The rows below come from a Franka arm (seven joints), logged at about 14 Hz.
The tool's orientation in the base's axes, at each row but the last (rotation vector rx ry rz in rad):
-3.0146 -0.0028 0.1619
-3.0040 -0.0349 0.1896
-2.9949 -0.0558 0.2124
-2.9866 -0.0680 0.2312
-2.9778 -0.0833 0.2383
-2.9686 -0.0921 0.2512
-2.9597 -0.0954 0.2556
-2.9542 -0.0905 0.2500
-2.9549 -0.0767 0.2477
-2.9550 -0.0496 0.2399
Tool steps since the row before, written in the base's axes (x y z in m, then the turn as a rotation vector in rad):
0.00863 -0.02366 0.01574 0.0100 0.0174 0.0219
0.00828 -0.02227 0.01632 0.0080 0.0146 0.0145
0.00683 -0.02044 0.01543 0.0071 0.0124 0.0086
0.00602 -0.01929 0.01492 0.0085 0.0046 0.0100
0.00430 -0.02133 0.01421 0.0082 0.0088 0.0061
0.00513 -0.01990 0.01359 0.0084 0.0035 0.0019
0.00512 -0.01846 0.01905 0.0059 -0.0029 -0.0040
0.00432 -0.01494 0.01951 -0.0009 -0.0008 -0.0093
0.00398 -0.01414 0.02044 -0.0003 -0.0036 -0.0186
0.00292 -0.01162 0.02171 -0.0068 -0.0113 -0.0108
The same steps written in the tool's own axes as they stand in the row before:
0.00670 0.02152 -0.01934 0.0078 -0.0200 -0.0206
0.00550 0.02004 -0.01998 0.0066 -0.0163 -0.0134
0.00368 0.01825 -0.01887 0.0064 -0.0133 -0.0078
0.00262 0.01707 -0.01824 0.0072 -0.0057 -0.0105
0.00062 0.01901 -0.01771 0.0077 -0.0093 -0.0060
0.00136 0.01761 -0.01718 0.0082 -0.0034 -0.0028
0.00046 0.01511 -0.02239 0.0062 0.0038 0.0024
-0.00002 0.01139 -0.02220 0.0006 0.0024 0.0090
-0.00029 0.01041 -0.02292 0.0025 0.0068 0.0175
-0.00108 0.00763 -0.02357 -0.0055 0.0129 0.0097

